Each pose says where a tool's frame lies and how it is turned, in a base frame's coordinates. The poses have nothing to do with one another.
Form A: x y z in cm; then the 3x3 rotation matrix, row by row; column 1 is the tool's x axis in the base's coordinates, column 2 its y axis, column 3 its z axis. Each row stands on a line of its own.
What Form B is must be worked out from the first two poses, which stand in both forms.
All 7 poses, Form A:
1:
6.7 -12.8 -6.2
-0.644 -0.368 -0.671
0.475 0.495 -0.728
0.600 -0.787 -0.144
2:
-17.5 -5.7 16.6
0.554 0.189 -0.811
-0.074 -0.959 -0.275
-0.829 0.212 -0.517
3:
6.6 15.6 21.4
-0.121 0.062 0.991
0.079 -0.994 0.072
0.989 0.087 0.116
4:
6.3 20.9 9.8
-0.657 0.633 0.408
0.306 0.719 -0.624
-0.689 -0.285 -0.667
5:
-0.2 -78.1 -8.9
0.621 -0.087 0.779
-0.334 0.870 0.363
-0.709 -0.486 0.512
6:
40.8 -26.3 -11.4
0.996 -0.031 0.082
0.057 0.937 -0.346
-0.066 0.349 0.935
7:
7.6 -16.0 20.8
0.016 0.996 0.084
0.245 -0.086 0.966
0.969 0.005 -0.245
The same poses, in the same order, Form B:
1: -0.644 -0.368 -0.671 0.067; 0.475 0.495 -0.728 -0.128; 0.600 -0.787 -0.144 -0.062; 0 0 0 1
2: 0.554 0.189 -0.811 -0.175; -0.074 -0.959 -0.275 -0.057; -0.829 0.212 -0.517 0.166; 0 0 0 1
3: -0.121 0.062 0.991 0.066; 0.079 -0.994 0.072 0.156; 0.989 0.087 0.116 0.214; 0 0 0 1
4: -0.657 0.633 0.408 0.063; 0.306 0.719 -0.624 0.209; -0.689 -0.285 -0.667 0.098; 0 0 0 1
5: 0.621 -0.087 0.779 -0.002; -0.334 0.870 0.363 -0.781; -0.709 -0.486 0.512 -0.089; 0 0 0 1
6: 0.996 -0.031 0.082 0.408; 0.057 0.937 -0.346 -0.263; -0.066 0.349 0.935 -0.114; 0 0 0 1
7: 0.016 0.996 0.084 0.076; 0.245 -0.086 0.966 -0.160; 0.969 0.005 -0.245 0.208; 0 0 0 1
